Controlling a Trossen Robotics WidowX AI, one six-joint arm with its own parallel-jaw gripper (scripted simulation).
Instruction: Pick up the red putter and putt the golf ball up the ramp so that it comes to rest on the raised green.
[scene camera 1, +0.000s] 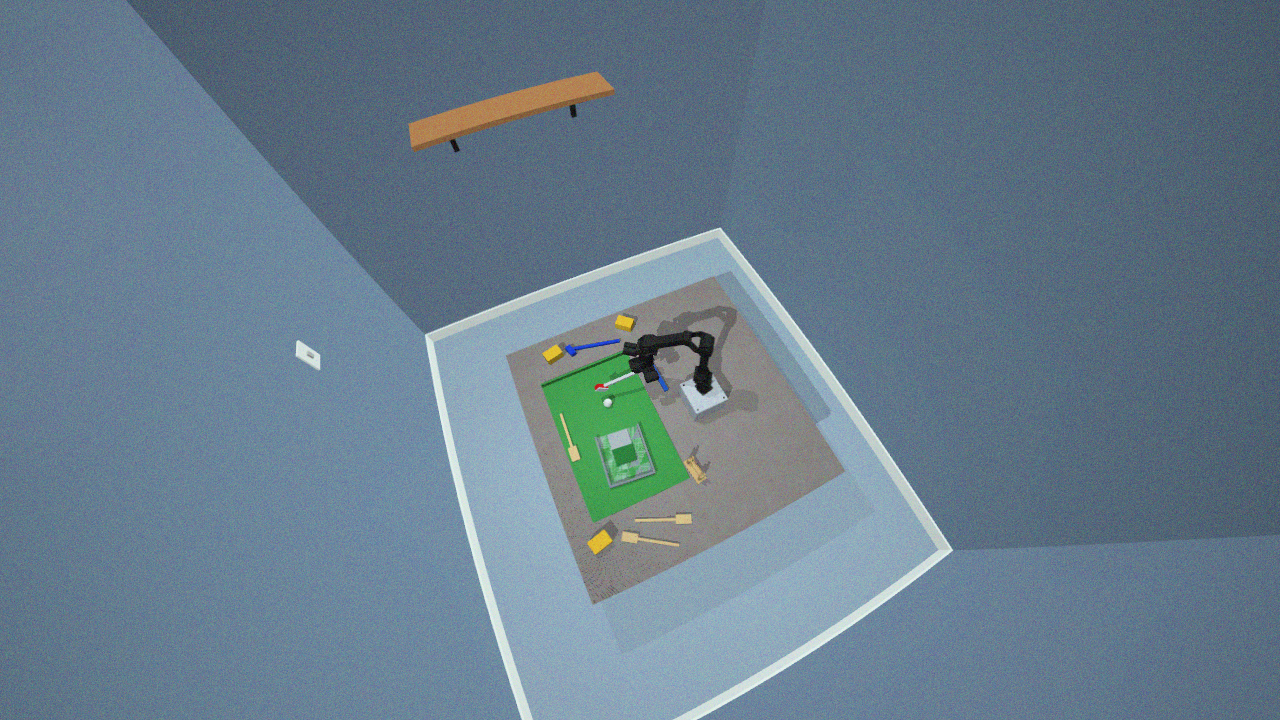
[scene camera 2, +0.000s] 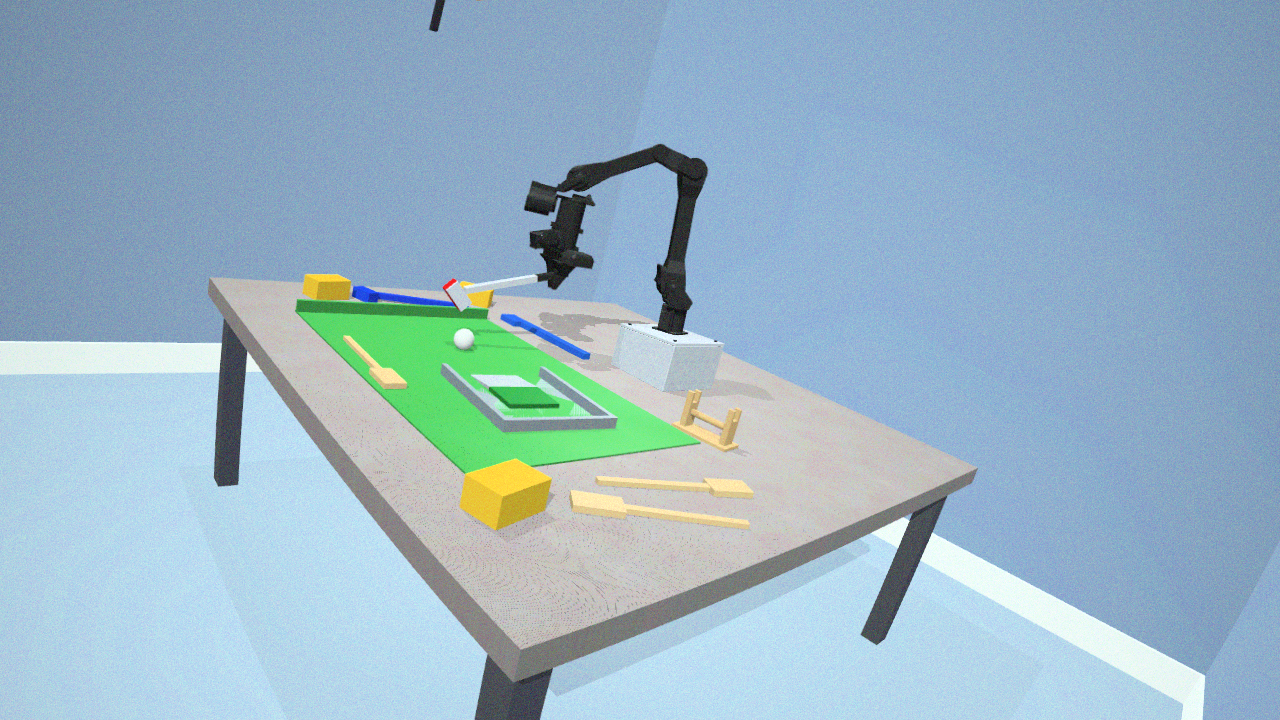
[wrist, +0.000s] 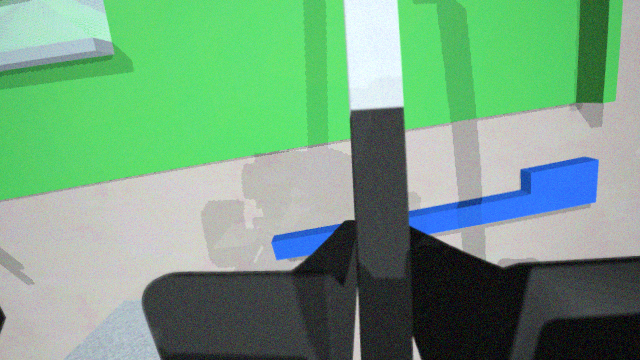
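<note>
My gripper (scene camera 2: 551, 288) (wrist: 369, 229) is holding a red putter. The scene also contains a green mat (scene camera 2: 414, 347) (scene camera 1: 586, 417) (wrist: 180, 90) and a wooden rack (scene camera 2: 724, 443).
</note>
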